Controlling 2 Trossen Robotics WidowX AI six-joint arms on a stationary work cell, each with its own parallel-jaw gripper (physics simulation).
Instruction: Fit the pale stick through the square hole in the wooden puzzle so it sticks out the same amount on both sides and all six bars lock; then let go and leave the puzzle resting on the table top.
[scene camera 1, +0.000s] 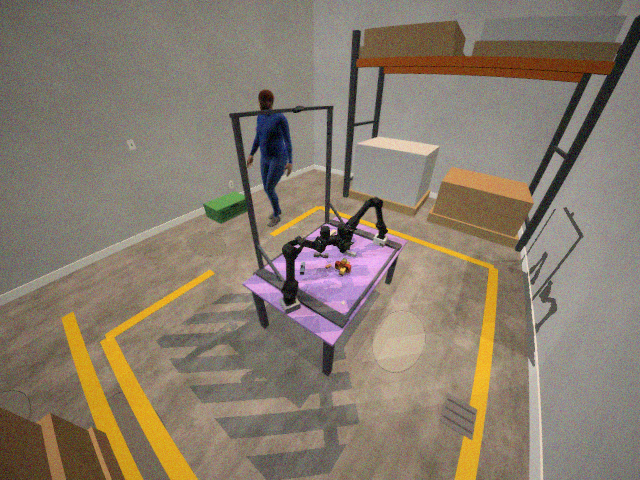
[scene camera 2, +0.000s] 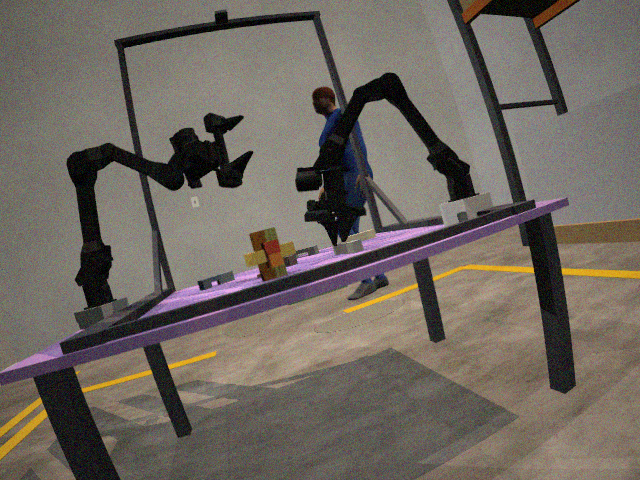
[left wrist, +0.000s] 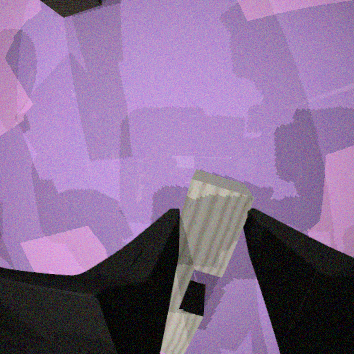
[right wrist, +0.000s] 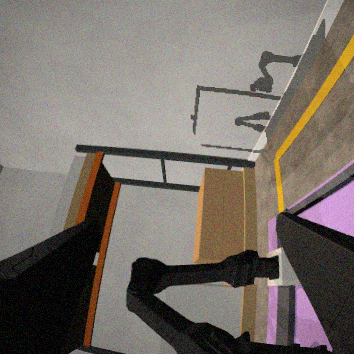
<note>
The right gripper (scene camera 2: 247, 133) is open and holds nothing. Further things: the left gripper (scene camera 2: 339, 244) and a black frame (scene camera 2: 122, 43).
The left gripper is seen too in the left wrist view (left wrist: 211, 217). The right gripper also shows in the right wrist view (right wrist: 189, 225).
</note>
